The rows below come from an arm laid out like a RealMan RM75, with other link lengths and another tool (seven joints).
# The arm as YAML. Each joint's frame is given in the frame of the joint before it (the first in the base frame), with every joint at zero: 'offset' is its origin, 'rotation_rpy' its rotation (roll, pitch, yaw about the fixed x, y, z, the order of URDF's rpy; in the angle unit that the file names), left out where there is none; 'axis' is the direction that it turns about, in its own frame. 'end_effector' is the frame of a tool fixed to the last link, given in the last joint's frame.
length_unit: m
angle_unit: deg
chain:
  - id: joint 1
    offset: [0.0, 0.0, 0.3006]
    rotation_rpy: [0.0, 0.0, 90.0]
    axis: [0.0, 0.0, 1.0]
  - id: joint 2
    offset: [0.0, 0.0, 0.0]
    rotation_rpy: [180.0, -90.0, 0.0]
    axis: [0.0, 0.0, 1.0]
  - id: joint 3
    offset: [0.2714, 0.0, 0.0]
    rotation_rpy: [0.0, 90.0, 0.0]
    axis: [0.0, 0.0, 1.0]
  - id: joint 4
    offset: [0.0, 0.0, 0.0]
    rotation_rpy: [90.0, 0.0, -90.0]
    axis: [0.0, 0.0, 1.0]
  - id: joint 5
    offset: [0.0, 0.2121, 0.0]
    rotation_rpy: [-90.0, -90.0, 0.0]
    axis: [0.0, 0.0, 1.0]
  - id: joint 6
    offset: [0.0, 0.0, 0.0]
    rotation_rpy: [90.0, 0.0, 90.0]
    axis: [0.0, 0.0, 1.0]
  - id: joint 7
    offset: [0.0, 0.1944, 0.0]
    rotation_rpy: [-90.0, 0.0, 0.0]
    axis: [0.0, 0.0, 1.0]
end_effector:
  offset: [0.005, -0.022, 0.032]
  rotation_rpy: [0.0, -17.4, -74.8]
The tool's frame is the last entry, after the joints.
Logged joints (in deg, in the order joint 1, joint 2, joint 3, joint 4, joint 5, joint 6, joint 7), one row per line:
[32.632, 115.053, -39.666, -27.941, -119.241, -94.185, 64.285]
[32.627, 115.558, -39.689, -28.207, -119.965, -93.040, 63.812]
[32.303, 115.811, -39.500, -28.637, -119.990, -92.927, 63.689]
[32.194, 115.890, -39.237, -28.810, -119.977, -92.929, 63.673]
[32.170, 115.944, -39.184, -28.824, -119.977, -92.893, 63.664]
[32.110, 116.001, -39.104, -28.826, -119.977, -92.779, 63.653]
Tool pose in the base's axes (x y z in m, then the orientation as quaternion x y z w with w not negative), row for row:
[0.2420, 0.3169, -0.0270, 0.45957, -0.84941, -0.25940, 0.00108]
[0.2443, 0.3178, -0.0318, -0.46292, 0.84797, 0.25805, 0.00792]
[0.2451, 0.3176, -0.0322, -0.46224, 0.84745, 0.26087, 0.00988]
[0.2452, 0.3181, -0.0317, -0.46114, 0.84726, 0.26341, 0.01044]
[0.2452, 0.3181, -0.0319, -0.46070, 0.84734, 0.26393, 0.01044]
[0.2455, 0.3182, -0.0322, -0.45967, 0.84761, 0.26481, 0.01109]
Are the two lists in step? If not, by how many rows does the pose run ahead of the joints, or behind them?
They are in step.
